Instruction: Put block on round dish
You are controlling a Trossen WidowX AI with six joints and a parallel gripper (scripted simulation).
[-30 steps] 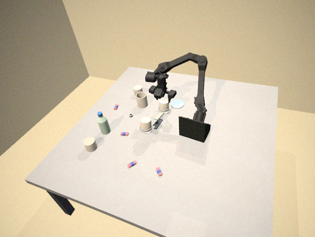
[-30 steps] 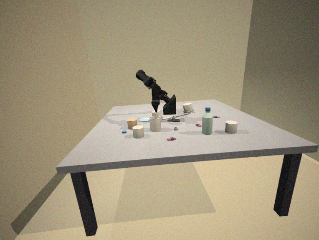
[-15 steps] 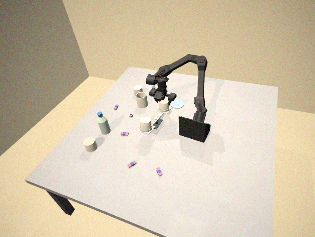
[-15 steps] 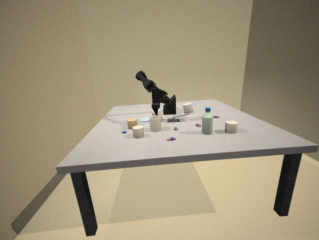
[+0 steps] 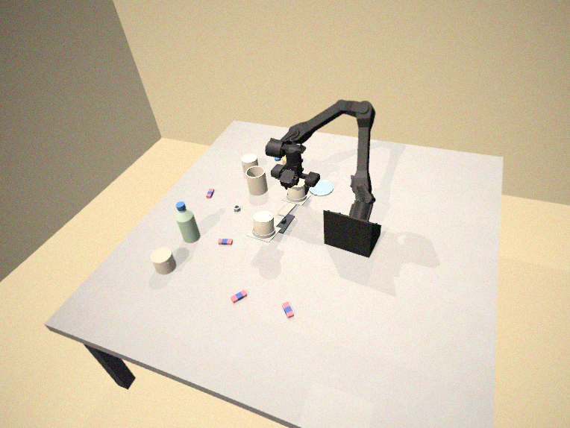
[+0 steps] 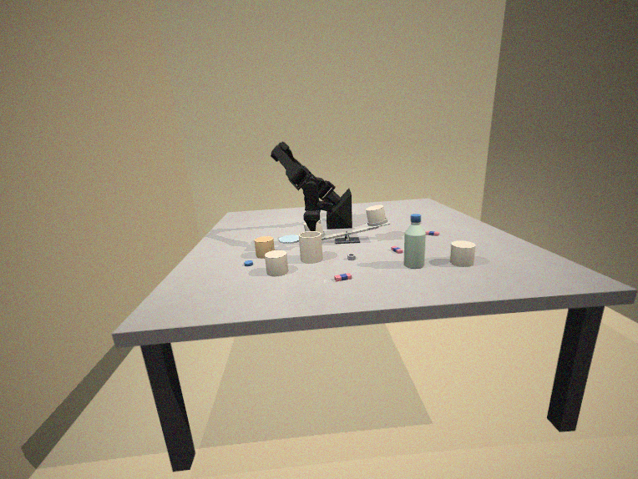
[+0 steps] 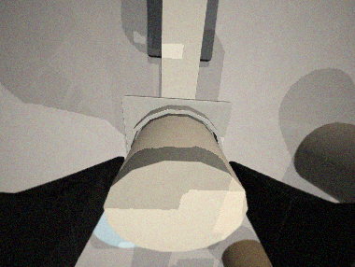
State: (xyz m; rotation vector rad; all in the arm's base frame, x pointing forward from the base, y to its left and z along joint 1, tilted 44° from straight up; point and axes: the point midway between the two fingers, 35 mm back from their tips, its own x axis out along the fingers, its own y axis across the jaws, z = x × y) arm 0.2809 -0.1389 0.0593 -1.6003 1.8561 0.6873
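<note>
My gripper tip is 70 mm past the pale blue round dish, 100 mm to the left of it and 50 mm above it. Also, from my gripper tip: green block (10 mm below); then balance (10 mm ahead, 140 mm to the left, 10 mm below); then orange cylinder (110 mm ahead, 180 mm to the right, 10 mm below).
</note>
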